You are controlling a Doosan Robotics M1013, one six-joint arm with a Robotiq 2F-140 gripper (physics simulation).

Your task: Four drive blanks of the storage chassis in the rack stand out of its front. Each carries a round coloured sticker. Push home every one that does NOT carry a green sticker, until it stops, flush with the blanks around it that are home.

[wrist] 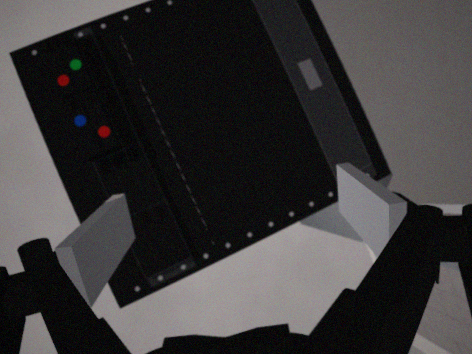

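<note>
The dark rack stands tilted across the wrist view, with the storage chassis along its left side. Four round stickers show at the chassis's upper left: a green sticker nearest the top, a red sticker just below and left of it, a blue sticker lower down, and a second red sticker right of and below the blue one. The blanks' edges are too dark to make out. My gripper is open with nothing between its fingers; its left finger overlaps the chassis's lower part, below the stickers.
A dark grey panel with a light rectangular label runs along the rack's right side, its lower end near the right finger. Rows of small light dots line the rack's upper and lower edges. A pale surface shows below the rack.
</note>
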